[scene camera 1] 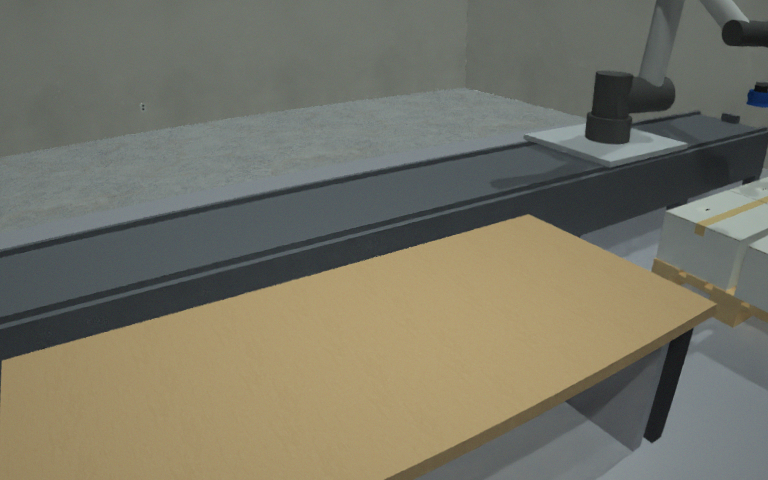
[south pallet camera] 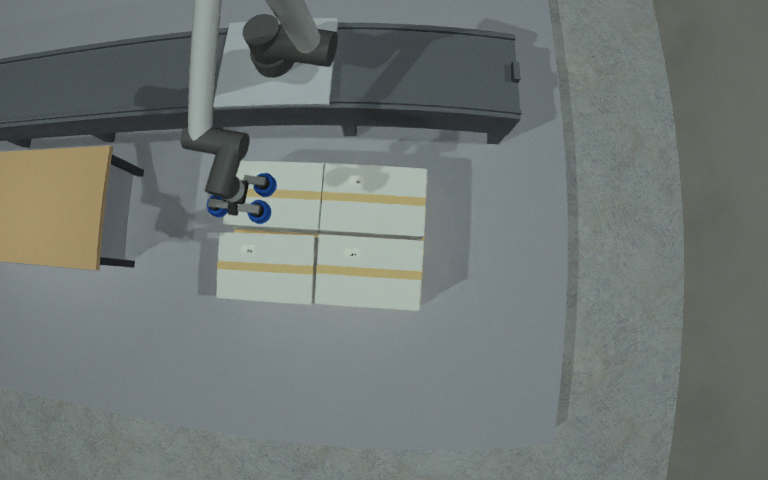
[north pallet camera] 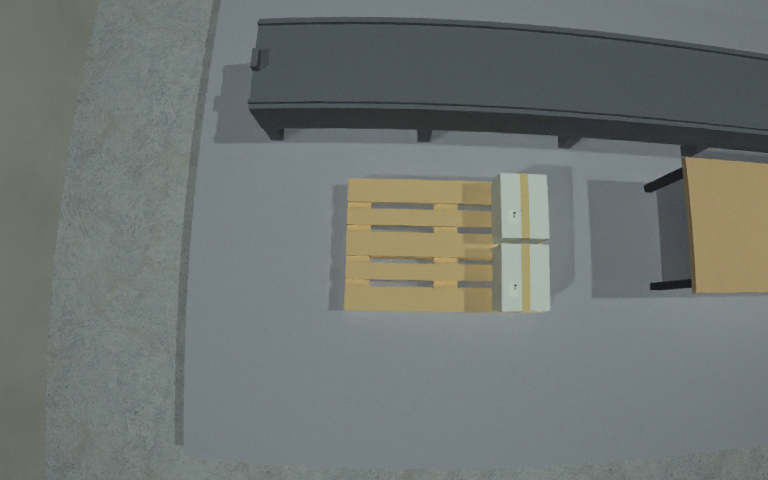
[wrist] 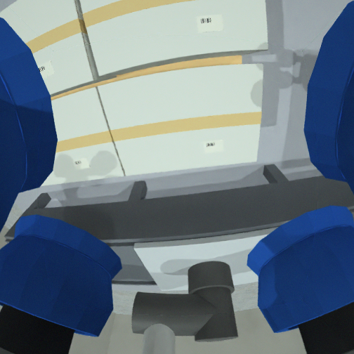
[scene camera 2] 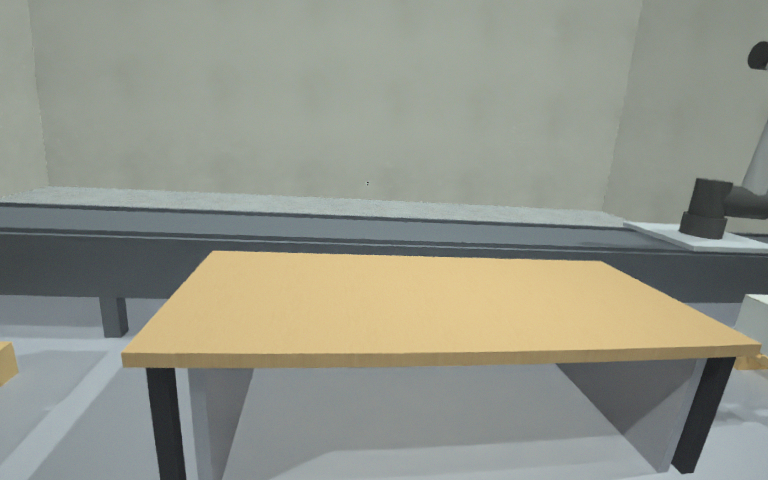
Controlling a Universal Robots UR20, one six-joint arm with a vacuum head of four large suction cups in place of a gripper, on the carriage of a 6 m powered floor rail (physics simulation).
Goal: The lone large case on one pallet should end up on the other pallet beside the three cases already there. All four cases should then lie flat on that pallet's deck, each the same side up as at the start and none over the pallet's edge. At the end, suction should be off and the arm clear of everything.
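Pixels of known places: arm's base, origin of its link: (scene camera 1: pixel 606 138) (south pallet camera: pixel 275 59) (scene camera 2: pixel 699 234).
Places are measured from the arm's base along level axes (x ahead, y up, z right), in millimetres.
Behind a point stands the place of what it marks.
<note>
Four large white cases with tan tape and top labels lie flat in two rows on the south pallet (south pallet camera: pixel 274 230) @(x 978, y -350, z -19 mm) (wrist: pixel 200 62): rail-side left (south pallet camera: pixel 288 212) @(x 891, y -176, z -139 mm) (wrist: pixel 185 100), rail-side right (south pallet camera: pixel 373 217) @(x 903, y -177, z -622 mm) (wrist: pixel 82 120), front left (south pallet camera: pixel 266 285) @(x 1310, y -177, z -33 mm) (wrist: pixel 175 40) and front right (south pallet camera: pixel 368 291) @(x 1311, y -177, z -612 mm) (wrist: pixel 40 20). A narrow gap parts the rows; a thin seam parts left from right. My vacuum head (south pallet camera: pixel 240 195) @(x 902, y 362, z -33 mm) (wrist: pixel 180 185) is open, with nothing on its blue cups, and hangs well above the rail-side left case, covering part of it in the south view. The deck's edges are mostly hidden under the cases.
The north pallet (north pallet camera: pixel 396 243) @(x 997, y -425, z 4599 mm) bears two smaller white cases (north pallet camera: pixel 535 209) @(x 819, y -191, z 3818 mm) (north pallet camera: pixel 535 283) @(x 1237, y -203, z 3825 mm) at its table-side end. A wooden table (scene camera 1: pixel 351 350) @(x 908, y -40, z 2091 mm) (scene camera 2: pixel 424 311) @(x 1061, y -40, z 2120 mm) (north pallet camera: pixel 730 226) @(x 910, y -40, z 2624 mm) (south pallet camera: pixel 50 209) @(x 924, y -40, z 1558 mm) stands between the pallets. The floor rail (north pallet camera: pixel 453 67) (south pallet camera: pixel 424 73) runs behind them, with the arm's carriage (south pallet camera: pixel 311 84) @(x 175, y 1, z -239 mm) near the south pallet.
</note>
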